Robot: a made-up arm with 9 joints. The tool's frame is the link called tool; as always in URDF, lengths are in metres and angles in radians.
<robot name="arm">
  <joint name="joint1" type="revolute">
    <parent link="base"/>
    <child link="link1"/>
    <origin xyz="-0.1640 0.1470 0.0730"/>
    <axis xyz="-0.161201 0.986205 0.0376"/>
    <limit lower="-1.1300" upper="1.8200"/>
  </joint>
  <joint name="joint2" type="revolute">
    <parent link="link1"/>
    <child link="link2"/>
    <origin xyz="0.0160 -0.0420 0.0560"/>
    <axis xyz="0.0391 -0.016 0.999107"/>
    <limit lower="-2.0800" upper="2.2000"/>
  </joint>
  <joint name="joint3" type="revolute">
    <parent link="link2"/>
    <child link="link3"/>
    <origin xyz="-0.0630 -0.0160 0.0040"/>
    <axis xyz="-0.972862 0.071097 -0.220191"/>
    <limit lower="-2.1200" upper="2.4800"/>
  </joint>
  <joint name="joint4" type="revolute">
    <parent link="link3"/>
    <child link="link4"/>
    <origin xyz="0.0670 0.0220 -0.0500"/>
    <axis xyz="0 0 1"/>
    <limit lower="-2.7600" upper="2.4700"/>
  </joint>
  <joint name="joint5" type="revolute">
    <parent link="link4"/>
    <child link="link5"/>
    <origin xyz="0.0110 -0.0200 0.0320"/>
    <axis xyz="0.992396 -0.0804 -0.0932"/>
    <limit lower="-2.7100" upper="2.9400"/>
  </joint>
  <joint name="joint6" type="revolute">
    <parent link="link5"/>
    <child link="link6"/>
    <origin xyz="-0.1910 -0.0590 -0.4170"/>
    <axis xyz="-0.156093 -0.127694 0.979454"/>
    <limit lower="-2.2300" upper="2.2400"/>
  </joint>
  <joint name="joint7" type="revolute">
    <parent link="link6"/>
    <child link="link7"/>
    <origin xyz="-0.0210 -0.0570 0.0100"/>
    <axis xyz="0 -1 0"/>
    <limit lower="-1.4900" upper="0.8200"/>
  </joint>
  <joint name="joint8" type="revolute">
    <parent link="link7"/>
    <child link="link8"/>
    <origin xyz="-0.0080 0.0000 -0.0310"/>
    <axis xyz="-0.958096 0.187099 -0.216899"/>
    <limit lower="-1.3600" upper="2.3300"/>
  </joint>
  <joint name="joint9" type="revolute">
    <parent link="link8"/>
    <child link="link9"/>
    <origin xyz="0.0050 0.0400 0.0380"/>
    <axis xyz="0 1 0"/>
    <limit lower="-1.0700" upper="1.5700"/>
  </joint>
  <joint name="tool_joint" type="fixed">
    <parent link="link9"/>
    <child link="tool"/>
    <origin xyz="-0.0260 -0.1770 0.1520" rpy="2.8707 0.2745 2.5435"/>
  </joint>
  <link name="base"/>
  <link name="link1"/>
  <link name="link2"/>
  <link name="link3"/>
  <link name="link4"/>
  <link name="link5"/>
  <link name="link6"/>
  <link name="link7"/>
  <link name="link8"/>
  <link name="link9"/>
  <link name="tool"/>
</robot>
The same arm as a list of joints. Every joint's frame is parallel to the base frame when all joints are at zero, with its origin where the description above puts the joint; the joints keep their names.
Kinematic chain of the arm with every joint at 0, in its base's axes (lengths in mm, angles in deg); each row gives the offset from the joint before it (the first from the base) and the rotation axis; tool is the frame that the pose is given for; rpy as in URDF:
joint1: xyz -164.0 147.0 73.0 axis -0.161201 0.986205 0.0376
joint2: xyz 16.0 -42.0 56.0 axis 0.0391 -0.016 0.999107
joint3: xyz -63.0 -16.0 4.0 axis -0.972862 0.071097 -0.220191
joint4: xyz 67.0 22.0 -50.0 axis +z
joint5: xyz 11.0 -20.0 32.0 axis 0.992396 -0.0804 -0.0932
joint6: xyz -191.0 -59.0 -417.0 axis -0.156093 -0.127694 0.979454
joint7: xyz -21.0 -57.0 10.0 axis -y
joint8: xyz -8.0 0.0 -31.0 axis -0.958096 0.187099 -0.216899
joint9: xyz 5.0 40.0 38.0 axis +y
tool: xyz -26.0 -177.0 152.0 rpy 164.48 15.73 145.73
Joint limits (deg, base to tool): -64.74..104.28 -119.18..126.05 -121.47..142.09 -158.14..141.52 -155.27..168.45 -127.77..128.34 -85.37..46.98 -77.92..133.50 -61.31..89.95

